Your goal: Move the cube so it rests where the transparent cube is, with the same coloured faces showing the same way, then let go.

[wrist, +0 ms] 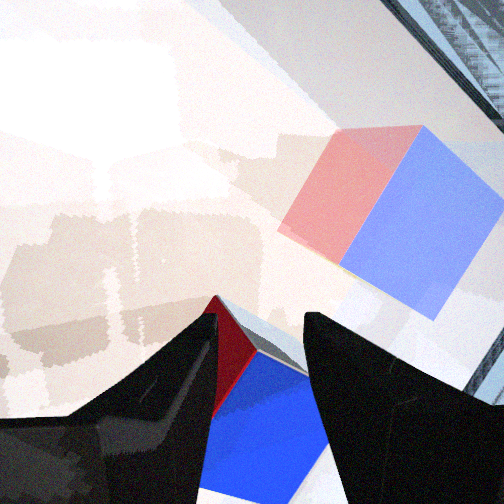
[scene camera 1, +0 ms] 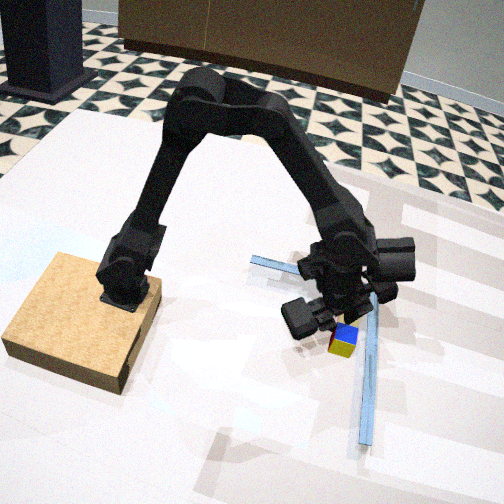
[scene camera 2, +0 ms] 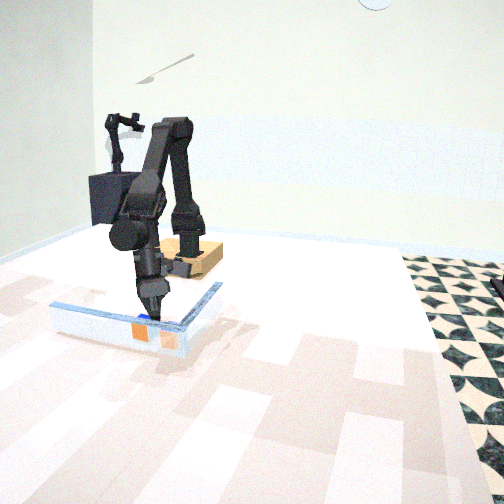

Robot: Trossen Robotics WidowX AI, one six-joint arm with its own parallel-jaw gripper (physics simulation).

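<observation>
The cube [scene camera 1: 343, 340] [wrist: 260, 430] has a blue face on top, a dark red side and a yellow side. It sits low at the table between my fingers. My gripper [scene camera 1: 344, 322] [scene camera 2: 154, 312] [wrist: 260, 320] points down and is shut on the cube. The transparent cube [wrist: 400, 215] shows a pale blue top and a pale red side. It stands on the table just beyond the held cube, near the corner of the glass wall. In scene camera 2 the cube [scene camera 2: 140, 331] and the transparent cube [scene camera 2: 169, 340] show as orange patches through the wall.
A low L-shaped transparent wall with a blue top edge [scene camera 1: 369, 380] [scene camera 2: 200, 305] [wrist: 450, 40] borders the cubes on two sides. The arm stands on a wooden block [scene camera 1: 60, 320] [scene camera 2: 207, 252]. A dark pedestal [scene camera 1: 42, 45] [scene camera 2: 105, 200] and a brown cabinet [scene camera 1: 275, 35] stand off the table.
</observation>
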